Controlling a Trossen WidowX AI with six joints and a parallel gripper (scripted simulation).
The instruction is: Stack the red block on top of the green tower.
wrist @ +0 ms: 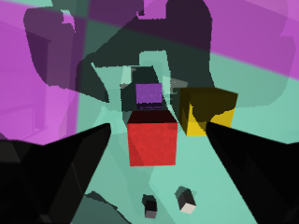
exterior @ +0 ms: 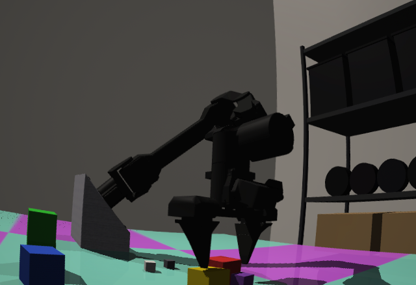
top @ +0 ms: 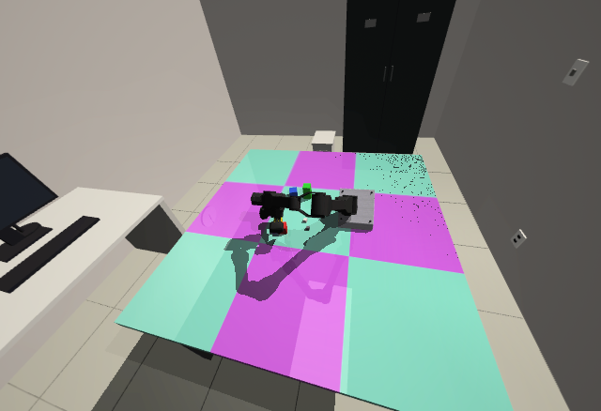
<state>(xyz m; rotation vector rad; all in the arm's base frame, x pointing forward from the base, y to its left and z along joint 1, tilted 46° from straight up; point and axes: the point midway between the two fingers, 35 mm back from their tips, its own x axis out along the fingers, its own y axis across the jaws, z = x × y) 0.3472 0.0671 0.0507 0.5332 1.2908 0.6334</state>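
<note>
Now: gripper tip 10 mm past the red block and 10 mm above it. The rest, counted from my gripper tip: blue block 260 mm to the right, 30 mm behind, 10 mm below; yellow block 50 mm to the right, 20 mm below, 20 mm ahead; purple block 30 mm ahead, 20 mm below, 10 mm to the left.
</note>
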